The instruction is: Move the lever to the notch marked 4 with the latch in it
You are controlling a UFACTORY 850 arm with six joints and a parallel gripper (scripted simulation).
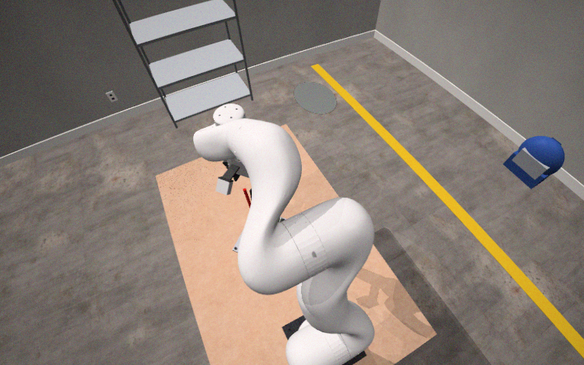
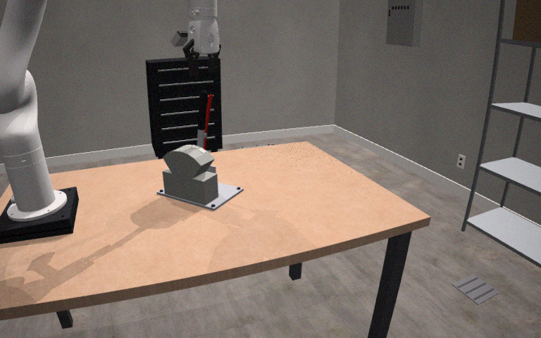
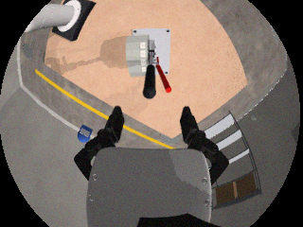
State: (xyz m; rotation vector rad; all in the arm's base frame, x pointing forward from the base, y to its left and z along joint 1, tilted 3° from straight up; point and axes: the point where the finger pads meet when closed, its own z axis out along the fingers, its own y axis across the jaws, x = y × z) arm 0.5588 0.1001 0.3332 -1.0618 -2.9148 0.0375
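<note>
The red bar is 210 mm below my hand and 20 mm to the left of it.
</note>
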